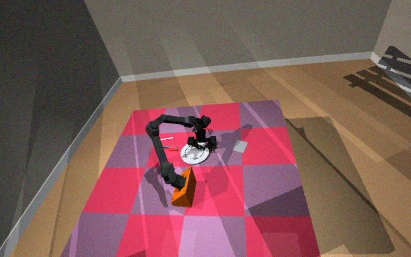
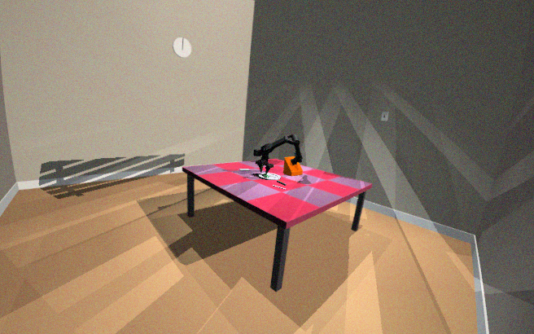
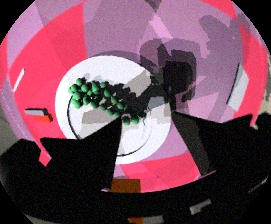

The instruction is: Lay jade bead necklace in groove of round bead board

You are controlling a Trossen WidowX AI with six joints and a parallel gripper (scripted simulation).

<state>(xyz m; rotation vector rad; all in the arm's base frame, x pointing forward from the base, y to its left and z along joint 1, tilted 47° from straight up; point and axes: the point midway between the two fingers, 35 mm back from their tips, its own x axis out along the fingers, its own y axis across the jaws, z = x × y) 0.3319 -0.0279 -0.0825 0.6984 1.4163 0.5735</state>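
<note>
Right now my gripper tip is 1 cm past the round white bead board, 6 cm to the right of it and 1 cm above it. From my gripper tip the other things lie so: red-handled tool 3 cm ahead, 24 cm to the left, 2 cm below; flat grey pad 2 cm ahead, 25 cm to the right, 2 cm below; thin white rod 14 cm ahead, 31 cm to the left, 2 cm below.
</note>
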